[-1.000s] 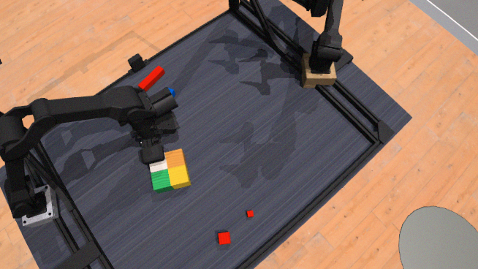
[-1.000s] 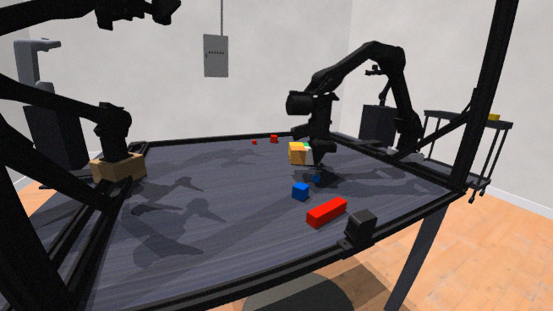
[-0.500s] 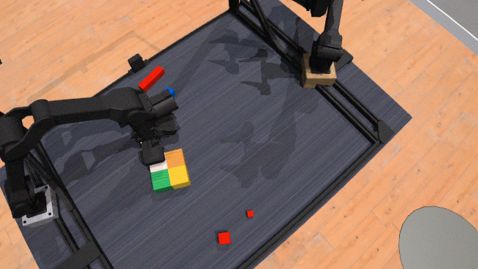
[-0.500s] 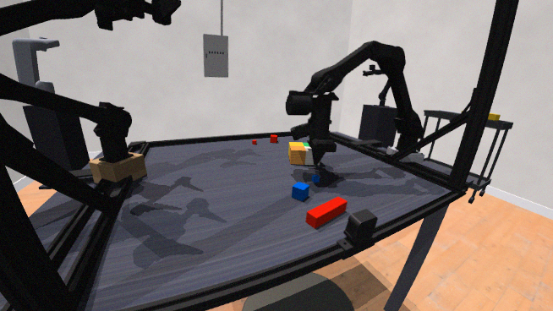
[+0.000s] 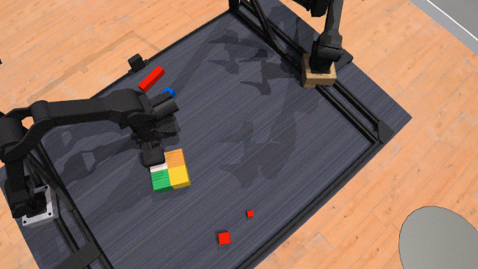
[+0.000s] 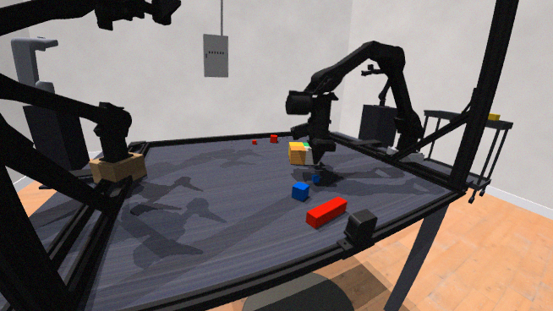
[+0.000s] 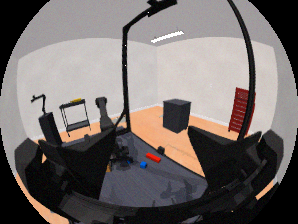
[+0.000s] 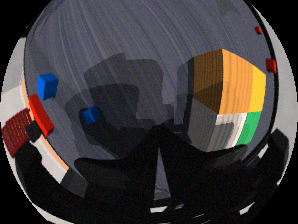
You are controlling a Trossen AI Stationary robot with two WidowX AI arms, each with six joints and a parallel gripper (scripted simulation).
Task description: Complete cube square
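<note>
My right hand is 70 mm short of the white cube, 30 mm above it and 20 mm to the left of it. The rest, counted from my right hand: green cube 120 mm ahead, 30 mm to the right, 30 mm below; orange cube 80 mm ahead, 30 mm to the left, 30 mm below; yellow cube 130 mm ahead, 30 mm below, 20 mm to the left.
</note>
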